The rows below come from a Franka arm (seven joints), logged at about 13 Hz.
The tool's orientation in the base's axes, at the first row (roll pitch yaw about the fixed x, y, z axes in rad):
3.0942 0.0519 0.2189
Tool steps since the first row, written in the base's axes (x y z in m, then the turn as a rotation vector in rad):
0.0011 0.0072 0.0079 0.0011 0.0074 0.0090
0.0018 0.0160 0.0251 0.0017 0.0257 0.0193
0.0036 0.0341 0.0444 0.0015 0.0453 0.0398
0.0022 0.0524 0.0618 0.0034 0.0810 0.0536
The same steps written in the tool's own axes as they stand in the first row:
0.0022 -0.0064 -0.0083 0.0022 -0.0065 -0.0094
0.0039 -0.0140 -0.0260 0.0062 -0.0238 -0.0208
0.0086 -0.0303 -0.0464 0.0092 -0.0419 -0.0424
0.0103 -0.0477 -0.0647 0.0181 -0.0757 -0.0583

